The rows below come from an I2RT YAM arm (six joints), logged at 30 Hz.
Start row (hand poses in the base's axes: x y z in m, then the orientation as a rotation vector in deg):
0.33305, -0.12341, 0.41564, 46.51, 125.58, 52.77
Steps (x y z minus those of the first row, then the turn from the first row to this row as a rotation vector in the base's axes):
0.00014, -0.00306, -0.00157, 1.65, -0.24, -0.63
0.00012, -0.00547, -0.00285, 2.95, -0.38, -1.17
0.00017, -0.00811, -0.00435, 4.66, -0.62, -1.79
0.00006, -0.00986, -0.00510, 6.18, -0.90, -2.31
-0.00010, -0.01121, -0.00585, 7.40, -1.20, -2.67
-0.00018, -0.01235, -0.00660, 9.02, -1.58, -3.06
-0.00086, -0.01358, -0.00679, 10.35, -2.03, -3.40
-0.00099, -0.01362, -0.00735, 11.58, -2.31, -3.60
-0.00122, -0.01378, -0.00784, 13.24, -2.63, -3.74
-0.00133, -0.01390, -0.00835, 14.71, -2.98, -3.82
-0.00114, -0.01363, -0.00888, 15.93, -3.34, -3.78
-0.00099, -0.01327, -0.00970, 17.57, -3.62, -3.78
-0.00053, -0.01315, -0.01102, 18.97, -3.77, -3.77
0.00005, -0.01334, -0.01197, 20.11, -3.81, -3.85
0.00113, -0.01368, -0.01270, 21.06, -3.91, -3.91
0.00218, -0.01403, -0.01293, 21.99, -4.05, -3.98
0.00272, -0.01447, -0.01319, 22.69, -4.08, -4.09
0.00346, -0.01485, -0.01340, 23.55, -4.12, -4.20
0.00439, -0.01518, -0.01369, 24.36, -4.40, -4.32
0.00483, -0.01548, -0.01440, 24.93, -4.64, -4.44
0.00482, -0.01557, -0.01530, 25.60, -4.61, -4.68
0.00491, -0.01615, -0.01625, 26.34, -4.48, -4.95
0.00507, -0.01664, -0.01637, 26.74, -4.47, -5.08
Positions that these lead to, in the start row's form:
0.33319, -0.12647, 0.41407, 47.78, 124.50, 54.43
0.33317, -0.12888, 0.41279, 48.85, 123.65, 55.71
0.33322, -0.13152, 0.41129, 50.12, 122.51, 57.43
0.33311, -0.13327, 0.41054, 51.16, 121.43, 58.97
0.33295, -0.13462, 0.40979, 51.89, 120.52, 60.25
0.33287, -0.13576, 0.40904, 52.77, 119.37, 61.99
0.33219, -0.13699, 0.40885, 53.41, 118.27, 63.41
0.33206, -0.13703, 0.40829, 53.98, 117.43, 64.76
0.33183, -0.13719, 0.40780, 54.64, 116.40, 66.63
0.33172, -0.13731, 0.40729, 55.13, 115.44, 68.32
0.33191, -0.13704, 0.40676, 55.38, 114.63, 69.77
0.33206, -0.13668, 0.40594, 55.90, 113.67, 71.67
0.33252, -0.13656, 0.40462, 56.39, 112.91, 73.27
0.33310, -0.13675, 0.40367, 56.93, 112.29, 74.52
0.33418, -0.13709, 0.40294, 57.32, 111.72, 75.56
0.33523, -0.13744, 0.40271, 57.68, 111.11, 76.59
0.33577, -0.13788, 0.40245, 58.07, 110.67, 77.31
0.33651, -0.13826, 0.40224, 58.51, 110.14, 78.22
0.33744, -0.13859, 0.40195, 58.77, 109.42, 79.09
0.33788, -0.13889, 0.40124, 58.96, 108.85, 79.68
0.33787, -0.13898, 0.40034, 59.49, 108.38, 80.30
0.33796, -0.13956, 0.39939, 60.15, 107.94, 80.96
0.33812, -0.14005, 0.39927, 60.45, 107.65, 81.33

